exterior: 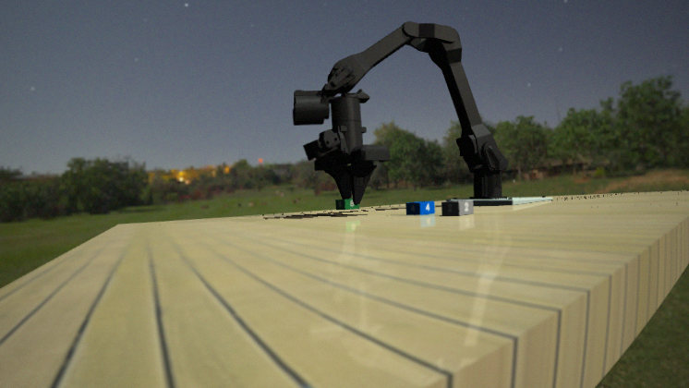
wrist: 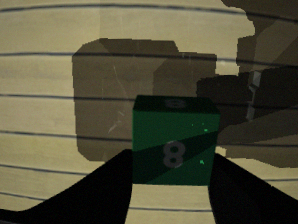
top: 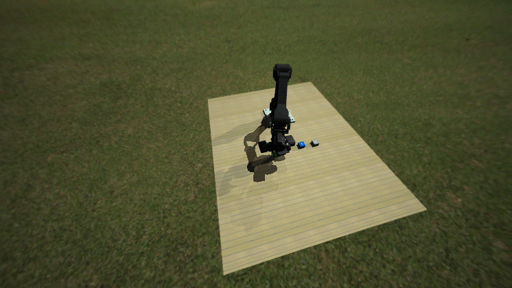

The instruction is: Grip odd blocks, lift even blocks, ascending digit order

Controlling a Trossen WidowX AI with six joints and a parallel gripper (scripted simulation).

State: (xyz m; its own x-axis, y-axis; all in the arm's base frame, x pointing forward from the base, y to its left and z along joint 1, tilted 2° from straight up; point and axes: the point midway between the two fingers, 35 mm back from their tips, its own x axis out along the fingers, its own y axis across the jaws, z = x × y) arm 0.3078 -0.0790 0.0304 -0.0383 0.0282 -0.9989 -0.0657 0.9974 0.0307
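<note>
The green block is 1 cm ahead of my gripper tip. Round my gripper tip: grey block marked 2 (3 cm behind, 25 cm to the left, 1 cm below); blue block marked 4 (3 cm behind, 17 cm to the left, 1 cm below).
</note>
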